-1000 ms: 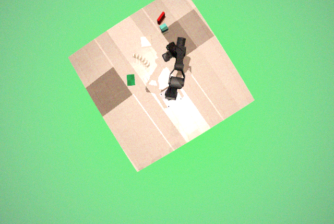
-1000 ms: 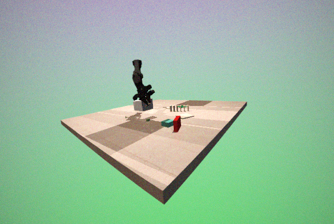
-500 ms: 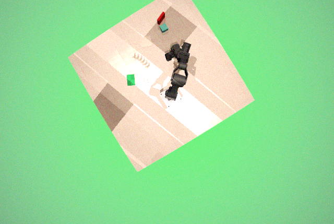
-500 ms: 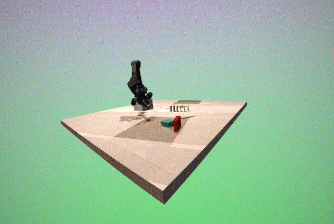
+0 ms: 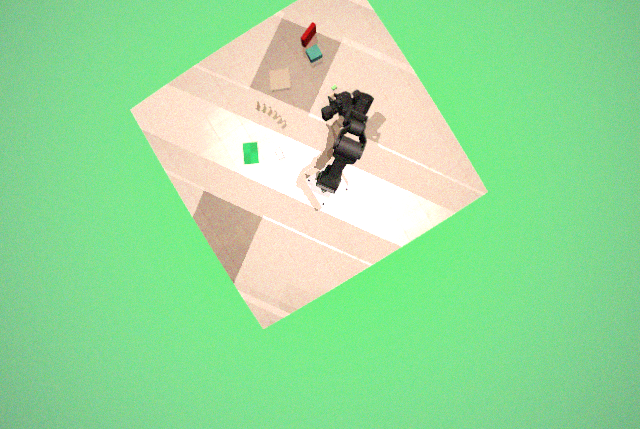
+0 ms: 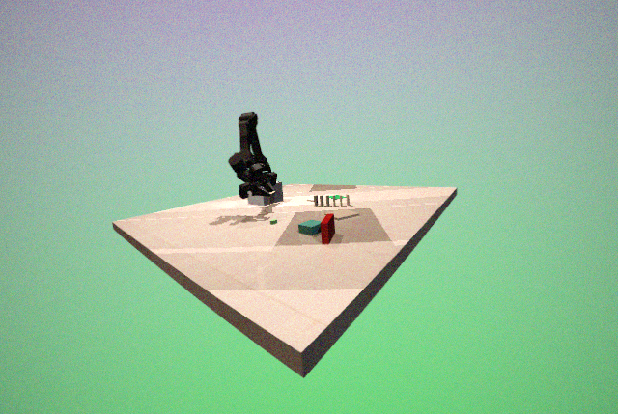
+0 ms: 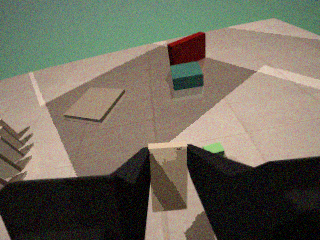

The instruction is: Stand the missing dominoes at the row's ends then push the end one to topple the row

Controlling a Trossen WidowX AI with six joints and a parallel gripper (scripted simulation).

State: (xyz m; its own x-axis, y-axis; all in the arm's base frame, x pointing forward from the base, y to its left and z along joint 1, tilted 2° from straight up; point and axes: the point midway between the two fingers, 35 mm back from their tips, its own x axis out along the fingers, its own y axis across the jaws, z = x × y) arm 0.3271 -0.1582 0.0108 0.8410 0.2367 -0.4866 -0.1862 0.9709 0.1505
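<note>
Now: gripper tip 90 mm above the tiny green piece, 60 mm short of it and 40 mm to the left of it. Also, from my gripper tip: flat green patch: 440 mm to the left, 100 mm below, 90 mm behind; teal block: 250 mm ahead, 90 mm below, 10 mm to the right; red block: 340 mm ahead, 70 mm below, 10 mm to the right.
</note>
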